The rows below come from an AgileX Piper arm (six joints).
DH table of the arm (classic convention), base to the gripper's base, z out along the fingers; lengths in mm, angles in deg. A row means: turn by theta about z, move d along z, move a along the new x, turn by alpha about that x. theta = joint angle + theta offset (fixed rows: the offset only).
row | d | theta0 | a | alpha
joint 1 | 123 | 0 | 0 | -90
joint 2 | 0 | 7.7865 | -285 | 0
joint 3 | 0 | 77.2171 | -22 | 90
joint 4 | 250.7 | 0 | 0 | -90
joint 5 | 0 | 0 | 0 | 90
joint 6 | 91 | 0 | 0 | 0
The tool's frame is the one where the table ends.
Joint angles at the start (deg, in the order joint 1, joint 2, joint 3, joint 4, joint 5, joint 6):
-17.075 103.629 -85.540 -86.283 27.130 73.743
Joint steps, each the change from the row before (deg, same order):
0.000 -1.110 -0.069 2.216 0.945 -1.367
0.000 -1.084 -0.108 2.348 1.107 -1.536
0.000 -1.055 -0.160 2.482 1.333 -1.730
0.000 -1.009 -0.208 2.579 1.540 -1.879
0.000 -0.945 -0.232 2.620 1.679 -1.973
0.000 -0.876 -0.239 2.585 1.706 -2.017
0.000 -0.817 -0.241 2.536 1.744 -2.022
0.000 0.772 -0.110 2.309 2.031 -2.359
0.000 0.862 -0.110 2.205 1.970 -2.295
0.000 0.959 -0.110 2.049 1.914 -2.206
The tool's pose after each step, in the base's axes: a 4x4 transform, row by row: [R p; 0 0 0 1], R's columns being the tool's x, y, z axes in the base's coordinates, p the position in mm. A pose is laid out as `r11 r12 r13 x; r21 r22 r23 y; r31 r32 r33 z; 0 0 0 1`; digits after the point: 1 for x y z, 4 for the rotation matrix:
-0.3749 0.6320 0.6782 395.1; -0.0598 0.7136 -0.6980 -165.9; -0.9251 -0.3022 -0.2297 339.2; 0 0 0 1
-0.3672 0.6495 0.6659 389.7; -0.0415 0.7037 -0.7093 -165.6; -0.9292 -0.2881 -0.2314 346.0; 0 0 0 1
-0.3620 0.6674 0.6508 384.0; -0.0220 0.6918 -0.7217 -165.4; -0.9319 -0.2756 -0.2358 352.6; 0 0 0 1
-0.3596 0.6854 0.6332 378.2; -0.0008 0.6784 -0.7347 -165.3; -0.9331 -0.2647 -0.2434 358.8; 0 0 0 1
-0.3601 0.7024 0.6140 372.3; 0.0218 0.6643 -0.7471 -165.2; -0.9327 -0.2556 -0.2545 364.3; 0 0 0 1
-0.3631 0.7173 0.5947 366.7; 0.0448 0.6510 -0.7578 -165.0; -0.9307 -0.2485 -0.2686 369.1; 0 0 0 1
-0.3683 0.7303 0.5753 361.2; 0.0685 0.6384 -0.7666 -164.6; -0.9272 -0.2429 -0.2852 373.3; 0 0 0 1
-0.4074 0.7341 0.5433 361.8; 0.0959 0.6260 -0.7739 -166.4; -0.9082 -0.2632 -0.3254 365.7; 0 0 0 1
-0.4472 0.7344 0.5105 362.8; 0.1233 0.6160 -0.7781 -168.0; -0.8859 -0.2850 -0.3660 357.6; 0 0 0 1
-0.4875 0.7315 0.4768 363.9; 0.1499 0.6081 -0.7796 -169.4; -0.8602 -0.3086 -0.4061 348.8; 0 0 0 1

